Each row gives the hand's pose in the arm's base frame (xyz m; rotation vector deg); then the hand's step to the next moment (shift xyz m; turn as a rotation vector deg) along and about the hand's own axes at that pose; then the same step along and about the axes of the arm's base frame.
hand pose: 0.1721 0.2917 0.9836 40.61 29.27 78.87
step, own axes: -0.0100 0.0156 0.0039 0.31 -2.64 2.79
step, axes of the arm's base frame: -0.0096 -0.0098 0.0131 3.85 -0.24 0.08
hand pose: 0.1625 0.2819 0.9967 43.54 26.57 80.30
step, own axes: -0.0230 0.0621 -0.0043 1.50 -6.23 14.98
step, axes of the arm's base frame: -0.0498 -0.0220 0.0380 15.05 -1.48 6.06
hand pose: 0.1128 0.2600 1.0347 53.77 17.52 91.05
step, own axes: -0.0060 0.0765 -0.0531 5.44 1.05 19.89
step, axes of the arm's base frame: -0.0917 -0.0096 0.0141 13.51 -1.24 15.56
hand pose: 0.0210 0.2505 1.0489 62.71 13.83 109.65
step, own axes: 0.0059 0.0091 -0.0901 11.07 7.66 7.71
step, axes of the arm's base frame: -0.0761 0.0212 -0.0448 -1.03 2.23 15.32
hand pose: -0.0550 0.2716 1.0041 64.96 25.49 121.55
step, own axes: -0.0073 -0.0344 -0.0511 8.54 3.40 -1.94
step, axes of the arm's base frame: -0.0254 0.0202 -0.0528 -6.30 3.64 5.94
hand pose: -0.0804 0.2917 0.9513 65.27 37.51 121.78
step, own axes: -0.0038 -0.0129 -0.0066 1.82 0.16 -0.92
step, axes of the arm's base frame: -0.0002 0.0051 -0.0141 -1.61 1.09 0.63
